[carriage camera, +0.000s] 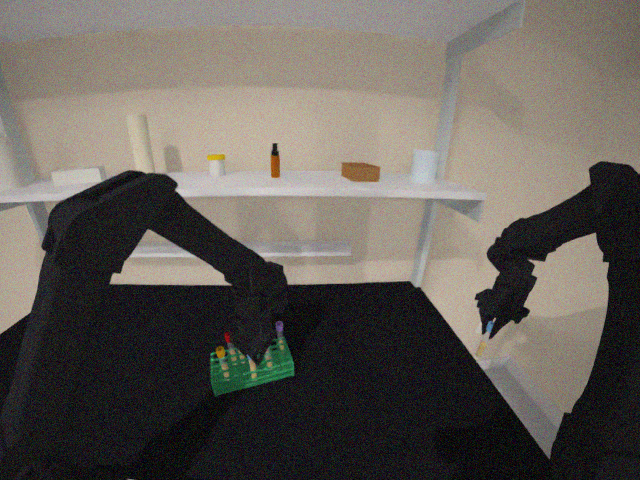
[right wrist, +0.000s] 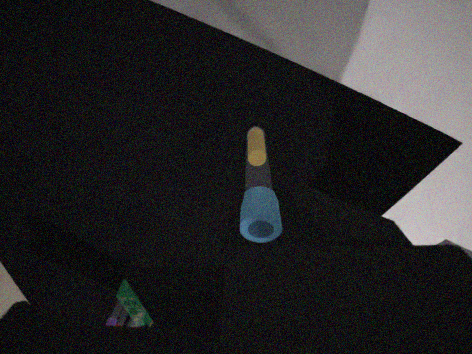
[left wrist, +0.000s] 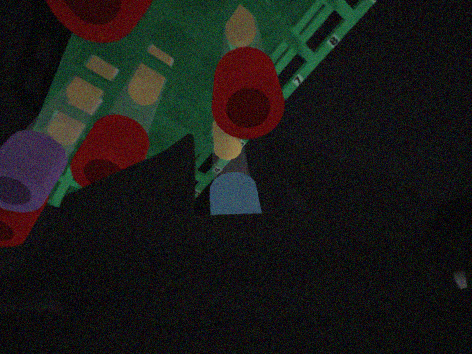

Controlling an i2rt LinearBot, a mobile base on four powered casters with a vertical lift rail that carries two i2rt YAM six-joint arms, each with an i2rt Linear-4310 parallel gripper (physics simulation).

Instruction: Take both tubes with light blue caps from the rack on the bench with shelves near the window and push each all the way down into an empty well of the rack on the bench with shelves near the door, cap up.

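Frame: origin at the left arm's base, x back, y right, z up, level; metres.
Seen in the pictures: left gripper, fingertip midpoint: (carriage camera: 254, 360) (right wrist: 151, 324) (left wrist: 228, 146); right gripper, fingertip midpoint: (carriage camera: 487, 336) (right wrist: 258, 180).
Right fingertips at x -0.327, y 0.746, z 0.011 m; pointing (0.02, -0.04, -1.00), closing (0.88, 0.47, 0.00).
Note:
Pixels of each thing's top centre, then the offset from my right fingertips to it. "*": a spot on its surface instead. Level surfaces: height alone.
- green rack, middle of its top: (left wrist: 168, 100) (carriage camera: 250, 357) (right wrist: 144, 314) dx -0.015, dy -0.577, dz -0.093 m
- tube with a light blue cap, middle of its top: (left wrist: 234, 227) dx +0.016, dy -0.564, dz -0.030 m
- light-blue-capped tube, middle of its top: (right wrist: 261, 230) (carriage camera: 492, 323) dx +0.000, dy +0.001, dz +0.039 m
- orange-capped, surface spot: (carriage camera: 220, 352) * dx +0.026, dy -0.631, dz -0.033 m
- wall shelf, its level: dz +0.307 m
- brown bottle, surface spot: (carriage camera: 275, 165) * dx -0.276, dy -0.538, dz +0.341 m
- yellow-lidded jar, surface spot: (carriage camera: 216, 165) * dx -0.293, dy -0.714, dz +0.339 m
- brown box, surface spot: (carriage camera: 360, 172) * dx -0.250, dy -0.309, dz +0.332 m
A green rack (carriage camera: 281, 373) (left wrist: 185, 100) (right wrist: 131, 302) stands on the black bench top with capped tubes in it. A tube with a light blue cap (left wrist: 234, 196) stands upright in its front row; the left gripper partly hides it in the carriage camera. My left gripper (carriage camera: 257, 359) is low over the rack, at this cap; its fingers stand a little apart with nothing clamped. Black parts of the gripper cover the cap's lower part in the left wrist view. My right gripper (carriage camera: 488, 330) is shut on another light-blue-capped tube (carriage camera: 481, 347) (right wrist: 260, 210), held cap up off the bench's right side.
Red-capped (carriage camera: 227, 337) (left wrist: 248, 92), purple-capped (carriage camera: 279, 326) (left wrist: 32, 167) and orange-capped (carriage camera: 220, 352) tubes stand close around the left gripper. A wall shelf (carriage camera: 310, 187) behind holds a brown bottle (carriage camera: 275, 165), a yellow-lidded jar (carriage camera: 216, 165) and a brown box (carriage camera: 360, 172).

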